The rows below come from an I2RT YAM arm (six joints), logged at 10 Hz.
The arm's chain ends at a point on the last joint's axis. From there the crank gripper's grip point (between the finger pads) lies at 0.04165 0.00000 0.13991 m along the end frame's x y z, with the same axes.
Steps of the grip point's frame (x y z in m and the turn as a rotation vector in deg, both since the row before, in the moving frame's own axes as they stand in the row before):
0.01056 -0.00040 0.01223 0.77 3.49 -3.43
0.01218 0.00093 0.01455 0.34 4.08 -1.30
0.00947 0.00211 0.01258 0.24 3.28 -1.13
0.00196 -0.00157 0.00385 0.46 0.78 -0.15
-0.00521 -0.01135 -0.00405 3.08 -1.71 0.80
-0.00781 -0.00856 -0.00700 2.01 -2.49 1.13
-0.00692 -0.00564 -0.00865 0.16 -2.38 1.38
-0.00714 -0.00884 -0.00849 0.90 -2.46 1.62
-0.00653 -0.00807 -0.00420 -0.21 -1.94 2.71
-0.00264 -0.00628 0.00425 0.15 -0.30 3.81
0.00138 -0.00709 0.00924 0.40 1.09 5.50
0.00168 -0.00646 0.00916 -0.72 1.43 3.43
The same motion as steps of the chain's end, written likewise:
0.00226 0.00421 0.01505 0.77 3.49 -3.43
0.00235 0.00281 0.01787 0.34 4.08 -1.30
0.00155 0.00359 0.01519 0.24 3.28 -1.13
0.00006 -0.00034 0.00443 0.46 0.78 -0.15
-0.00107 -0.00435 -0.00504 3.08 -1.71 0.80
-0.00173 -0.00438 -0.00861 2.01 -2.49 1.13
-0.00107 -0.00618 -0.01026 0.16 -2.38 1.38
-0.00111 -0.00772 -0.01014 0.90 -2.46 1.62
-0.00171 -0.01044 -0.00552 -0.21 -1.94 2.71
-0.00183 -0.00866 0.00403 0.15 -0.30 3.81
-0.00112 -0.01024 0.01005 0.40 1.09 5.50
-0.00167 -0.01081 0.01027 -0.72 1.43 3.43

